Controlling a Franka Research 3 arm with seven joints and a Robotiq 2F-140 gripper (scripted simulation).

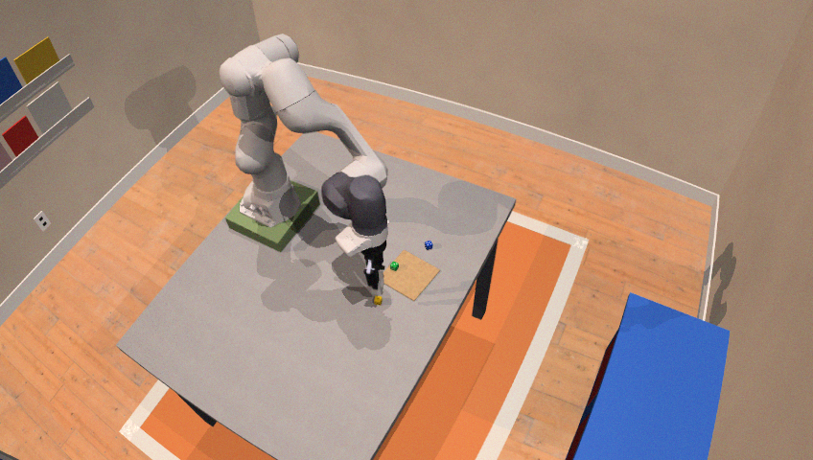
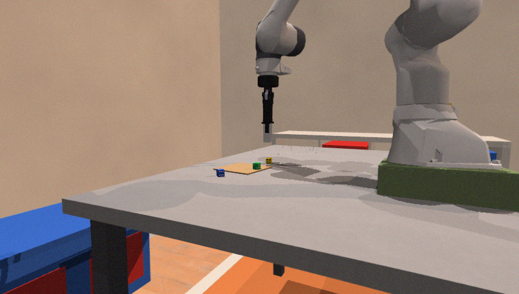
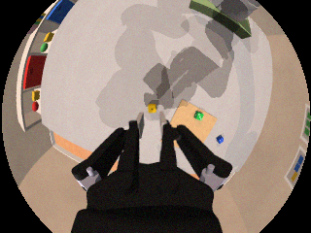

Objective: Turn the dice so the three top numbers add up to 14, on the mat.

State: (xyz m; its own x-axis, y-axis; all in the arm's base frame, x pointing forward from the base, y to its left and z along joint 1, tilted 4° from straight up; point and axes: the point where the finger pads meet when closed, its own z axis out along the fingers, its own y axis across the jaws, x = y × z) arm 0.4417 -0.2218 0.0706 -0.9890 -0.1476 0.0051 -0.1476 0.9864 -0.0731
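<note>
Right now my hand is 100 mm above the yellow die. Round my hand: tan mat (50 mm ahead, 120 mm to the left, 110 mm below); blue die (80 mm ahead, 250 mm to the left, 100 mm below); green die (130 mm to the left, 100 mm below).
</note>
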